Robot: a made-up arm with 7 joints.
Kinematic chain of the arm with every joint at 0, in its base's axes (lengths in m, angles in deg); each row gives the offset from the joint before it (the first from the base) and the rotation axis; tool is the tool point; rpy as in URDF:
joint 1: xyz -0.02 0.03 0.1 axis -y
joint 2: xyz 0 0.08 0.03 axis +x
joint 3: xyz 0 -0.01 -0.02 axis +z
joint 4: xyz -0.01 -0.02 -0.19 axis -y
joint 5: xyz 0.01 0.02 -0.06 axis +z
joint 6: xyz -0.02 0 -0.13 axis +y
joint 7: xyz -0.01 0 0.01 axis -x
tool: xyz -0.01 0 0.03 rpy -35.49 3.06 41.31
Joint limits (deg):
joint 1: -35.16..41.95
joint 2: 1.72..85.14
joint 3: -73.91..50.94
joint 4: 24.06..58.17
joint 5: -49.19..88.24
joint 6: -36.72..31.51
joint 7: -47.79..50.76
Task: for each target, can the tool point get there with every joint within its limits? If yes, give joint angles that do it. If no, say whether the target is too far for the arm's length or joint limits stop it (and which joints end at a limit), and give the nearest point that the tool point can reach.
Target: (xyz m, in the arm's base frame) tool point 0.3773 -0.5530 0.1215
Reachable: no: too far | nearest point 0.2013 -0.0423 -0.0406 | short by 0.564 m
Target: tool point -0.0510 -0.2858 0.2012
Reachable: no: joint limits stop it (at a limit: joint 1, joint 2, joint 3, joint 4, joint 5, joint 6, joint 7) | nearest point -0.1730 -0.0578 -0.1016 | short by 0.398 m
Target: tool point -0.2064 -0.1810 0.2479
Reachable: no: joint limits stop it (at a limit: joint 1, joint 2, joint 3, joint 4, joint 5, joint 7) | nearest point -0.1724 -0.0563 -0.1010 | short by 0.372 m
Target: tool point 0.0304 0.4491 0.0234
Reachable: yes | joints -14.53 75.39 -25.75 30.93 -29.82 2.21 39.71
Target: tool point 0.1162 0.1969 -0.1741
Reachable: yes | joints 15.29 18.69 11.74 27.37 67.42 16.24 3.26
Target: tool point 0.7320 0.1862 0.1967
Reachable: no: too far | nearest point 0.2683 0.1559 0.0262 | short by 0.495 m
